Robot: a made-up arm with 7 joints.
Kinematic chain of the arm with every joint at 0, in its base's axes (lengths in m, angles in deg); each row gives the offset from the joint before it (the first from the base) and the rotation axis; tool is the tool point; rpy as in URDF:
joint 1: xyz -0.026 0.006 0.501 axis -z
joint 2: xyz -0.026 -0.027 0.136 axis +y
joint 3: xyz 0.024 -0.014 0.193 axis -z
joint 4: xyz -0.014 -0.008 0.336 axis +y
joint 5: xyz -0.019 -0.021 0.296 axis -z
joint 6: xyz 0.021 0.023 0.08 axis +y
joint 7: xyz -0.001 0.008 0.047 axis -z
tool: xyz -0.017 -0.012 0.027 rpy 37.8 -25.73 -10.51
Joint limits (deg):
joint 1: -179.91..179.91
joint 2: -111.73..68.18
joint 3: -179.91..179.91
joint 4: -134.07..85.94
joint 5: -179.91..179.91
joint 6: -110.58..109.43
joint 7: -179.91..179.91
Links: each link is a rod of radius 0.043 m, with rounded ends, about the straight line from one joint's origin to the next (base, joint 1, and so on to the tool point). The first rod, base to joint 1, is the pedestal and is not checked.
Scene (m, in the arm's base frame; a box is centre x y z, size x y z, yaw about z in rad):
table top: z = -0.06
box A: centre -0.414 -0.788 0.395 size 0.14 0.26 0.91 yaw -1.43
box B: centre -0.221 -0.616 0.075 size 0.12 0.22 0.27 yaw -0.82
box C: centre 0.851 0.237 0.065 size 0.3 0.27 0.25 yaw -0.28
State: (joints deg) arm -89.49 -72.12 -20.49 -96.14 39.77 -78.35 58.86
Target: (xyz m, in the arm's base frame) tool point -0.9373 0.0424 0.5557
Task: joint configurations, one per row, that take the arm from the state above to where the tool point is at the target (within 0.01 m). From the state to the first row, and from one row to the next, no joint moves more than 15 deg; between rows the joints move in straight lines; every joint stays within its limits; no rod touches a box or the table.
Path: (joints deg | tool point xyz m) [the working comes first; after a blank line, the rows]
Joints at the target: 2.57 -79.92 0.55 -33.94 48.12 -49.10 65.20
Straight joint move there: touches box A.

1: -75.42 -72.31 -19.03 -96.19 33.01 -64.88 66.35 | -0.0345 -0.5715 0.4261
2: -61.34 -72.50 -17.57 -96.24 26.25 -51.42 73.85 | -0.1763 -0.5534 0.4060
3: -47.27 -72.69 -16.11 -96.30 19.49 -37.95 81.34 | -0.3126 -0.5037 0.3888
4: -33.20 -72.88 -14.66 -96.35 12.73 -24.48 88.84 | -0.4378 -0.4214 0.3751
5: -19.12 -73.07 -13.20 -96.40 5.97 -11.02 96.33 | -0.5434 -0.3059 0.3654
6: -5.05 -73.26 -11.74 -96.45 -0.79 2.45 103.82 | -0.6182 -0.1604 0.3602
7: 9.02 -73.45 -10.28 -96.50 -7.55 15.92 111.32 | -0.6508 0.0067 0.3596
8: 7.73 -74.75 -8.11 -83.99 3.58 2.91 102.10 | -0.7276 0.0141 0.3677
9: 6.44 -76.04 -5.95 -71.48 14.72 -10.09 92.87 | -0.7967 0.0247 0.3923
10: 5.15 -77.34 -3.78 -58.97 25.85 -23.09 83.65 | -0.8564 0.0357 0.4326
11: 3.86 -78.63 -1.61 -46.46 36.98 -36.10 74.43 | -0.9042 0.0429 0.4881
12: 2.57 -79.92 0.55 -33.94 48.12 -49.10 65.20 | -0.9373 0.0423 0.5558

